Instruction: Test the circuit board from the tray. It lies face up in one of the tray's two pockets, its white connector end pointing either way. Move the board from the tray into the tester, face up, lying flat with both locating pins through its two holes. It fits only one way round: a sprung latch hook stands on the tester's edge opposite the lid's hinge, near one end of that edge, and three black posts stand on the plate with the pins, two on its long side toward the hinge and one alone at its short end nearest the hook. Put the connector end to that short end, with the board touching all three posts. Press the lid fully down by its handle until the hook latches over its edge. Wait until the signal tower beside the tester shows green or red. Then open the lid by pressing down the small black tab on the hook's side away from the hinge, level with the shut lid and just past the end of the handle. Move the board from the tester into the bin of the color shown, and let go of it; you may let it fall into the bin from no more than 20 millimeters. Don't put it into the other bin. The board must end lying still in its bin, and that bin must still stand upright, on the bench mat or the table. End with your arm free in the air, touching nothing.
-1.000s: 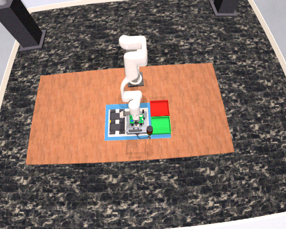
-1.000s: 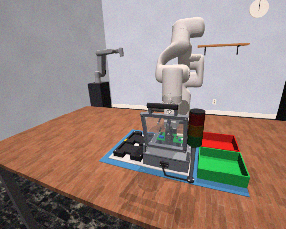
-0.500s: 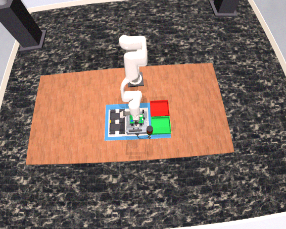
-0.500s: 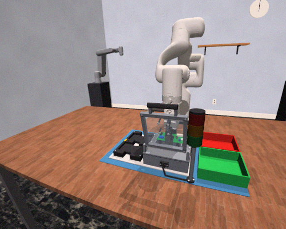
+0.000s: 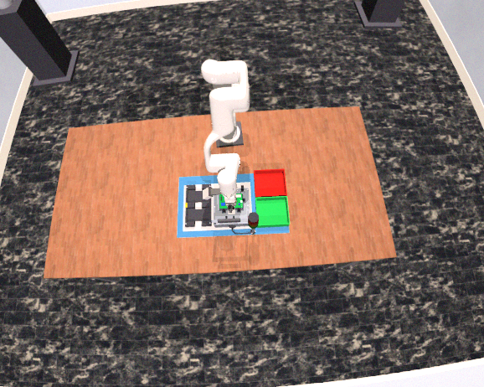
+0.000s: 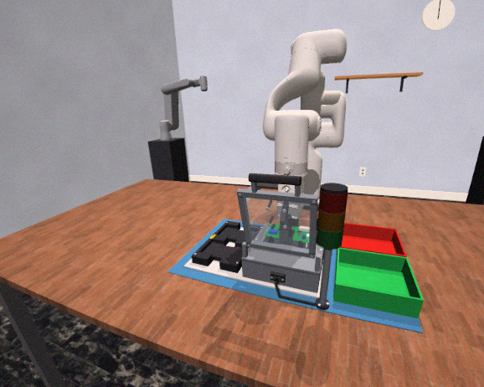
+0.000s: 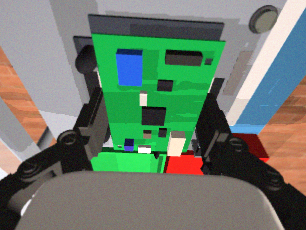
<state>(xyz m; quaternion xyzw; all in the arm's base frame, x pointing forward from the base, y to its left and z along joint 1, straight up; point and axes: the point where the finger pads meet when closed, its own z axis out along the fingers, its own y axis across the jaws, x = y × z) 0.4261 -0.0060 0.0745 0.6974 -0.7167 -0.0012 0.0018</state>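
Now: the green circuit board right at my hand. Also, from my hand: small black tab (6 cm behind, 6 cm to the left); clear lid (13 cm ahead, 9 cm above); tester plate (1 cm ahead, 1 cm to the left, 2 cm below).
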